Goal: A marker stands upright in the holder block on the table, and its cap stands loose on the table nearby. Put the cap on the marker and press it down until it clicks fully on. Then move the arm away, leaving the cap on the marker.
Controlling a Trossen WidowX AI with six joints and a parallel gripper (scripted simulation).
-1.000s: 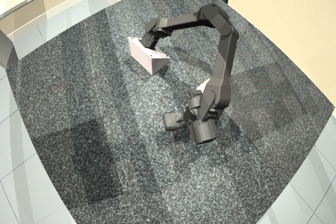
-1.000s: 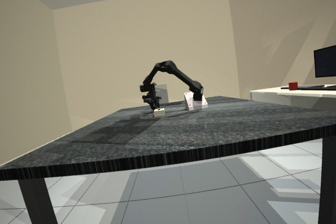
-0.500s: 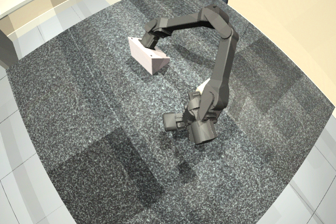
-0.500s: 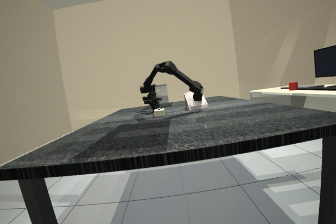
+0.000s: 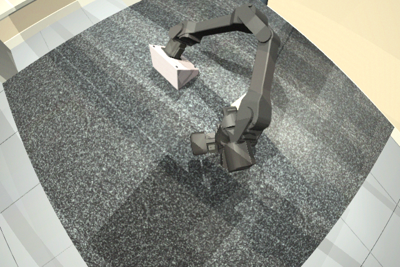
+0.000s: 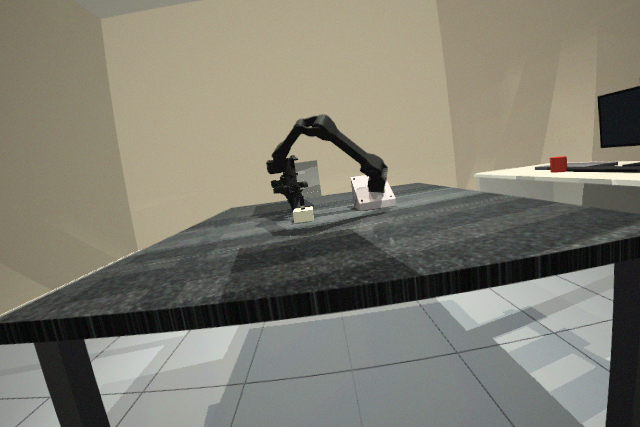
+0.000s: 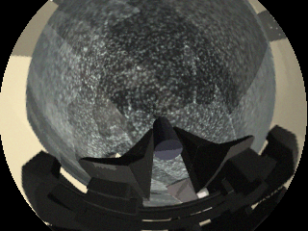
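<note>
Right now my gripper tip is 7 cm past the holder block, 16 cm to the right of it and 1 cm above it. Round my gripper tip: dark cap (1 cm above).
</note>
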